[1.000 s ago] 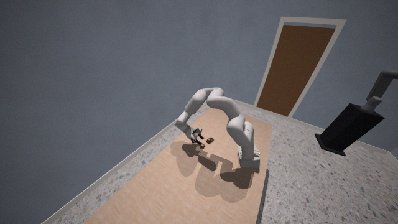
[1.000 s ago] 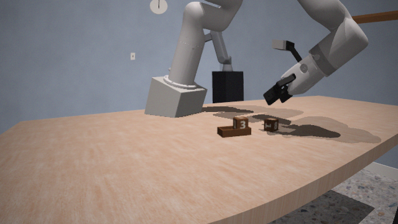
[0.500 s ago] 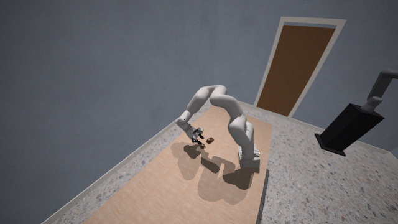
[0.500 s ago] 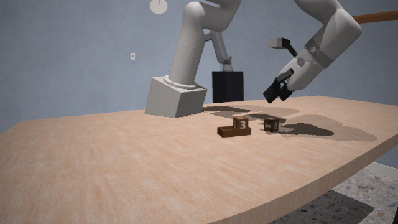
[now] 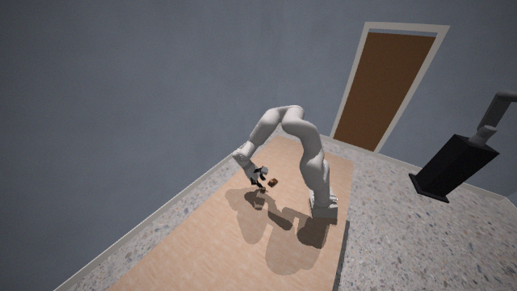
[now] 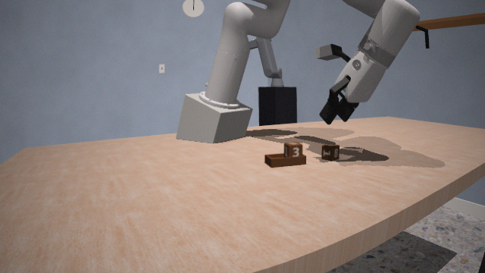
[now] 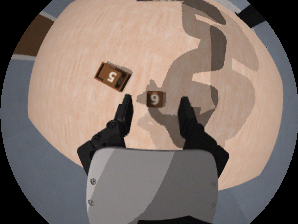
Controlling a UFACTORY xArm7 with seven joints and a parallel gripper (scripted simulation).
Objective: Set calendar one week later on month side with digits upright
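Now: the cube 80 mm below my hand and 10 mm behind it. The rest, counted from my hand: brown wooden tray 100 mm to the right, 90 mm below, 50 mm behind.
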